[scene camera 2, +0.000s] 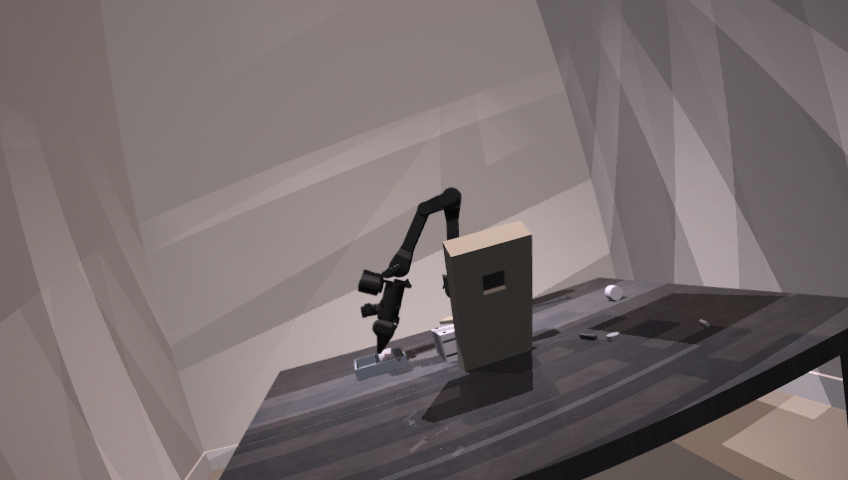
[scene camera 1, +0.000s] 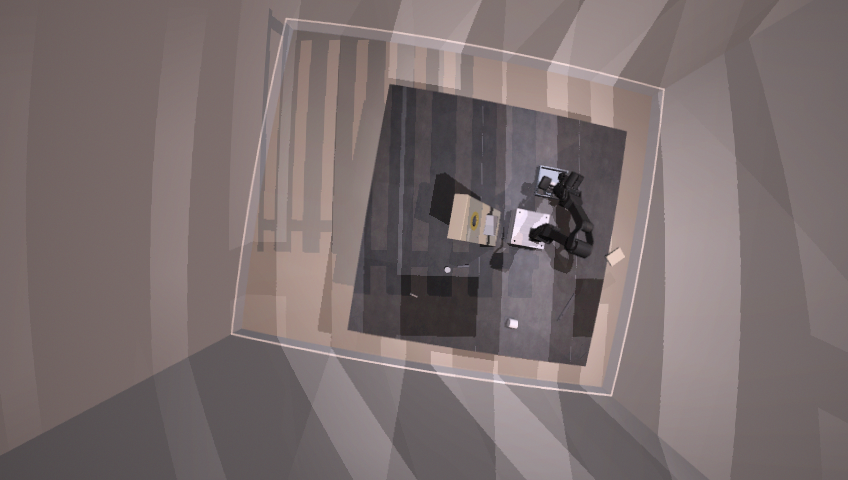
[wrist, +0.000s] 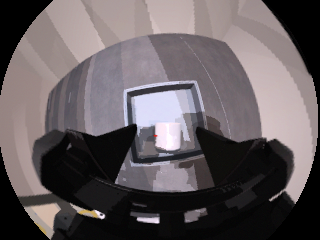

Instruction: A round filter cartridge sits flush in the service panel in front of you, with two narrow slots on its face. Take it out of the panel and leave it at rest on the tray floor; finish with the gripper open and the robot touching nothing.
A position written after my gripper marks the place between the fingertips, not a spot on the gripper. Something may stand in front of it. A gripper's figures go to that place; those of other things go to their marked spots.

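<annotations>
You'd find my gripper (scene camera 2: 380, 350) 159 cm from the lens, and there's a grey tray (scene camera 2: 365, 367) at 152 cm from the lens.
</annotations>
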